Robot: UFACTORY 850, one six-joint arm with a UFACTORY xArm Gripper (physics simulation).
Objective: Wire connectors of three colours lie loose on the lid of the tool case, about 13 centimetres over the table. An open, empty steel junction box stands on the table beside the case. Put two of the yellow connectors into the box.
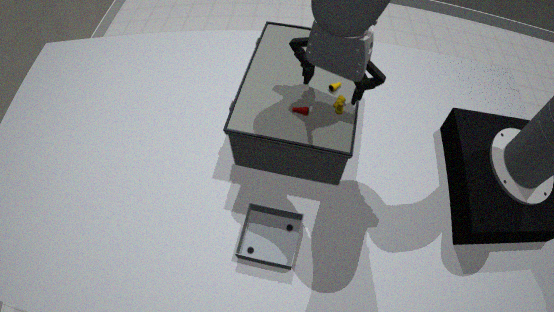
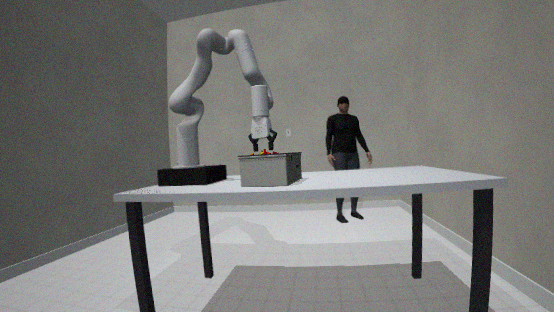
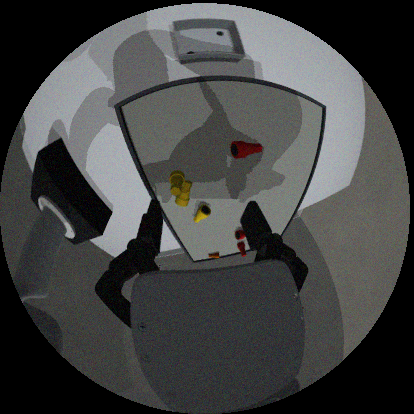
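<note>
My gripper [image 1: 330, 91] [image 2: 263, 149] [image 3: 204, 210] is open and empty, pointing down low over the lid of the tool case [image 1: 270, 60] [image 2: 262, 172] [image 3: 155, 125]. A lone yellow connector [image 1: 335, 87] [image 3: 202, 213] lies on its side between the spread fingertips as seen from above. Two more yellow connectors lie close together near the lid's edge on the robot base side, one [image 3: 177, 181] with its open end showing and the other [image 3: 183, 194] beside it. Whether the fingertips touch the lid is unclear. The steel junction box [image 1: 270, 212] [image 3: 212, 57] stands open and empty beside the case.
A larger-looking red connector [image 1: 301, 110] [image 3: 246, 149] lies on the lid toward the box side. Two red connectors [image 3: 240, 234] [image 3: 242, 248] lie near one finger, and an orange one [image 3: 214, 255] at the far lid edge. The black robot base [image 1: 490, 225] [image 2: 192, 176] stands beside the case.
</note>
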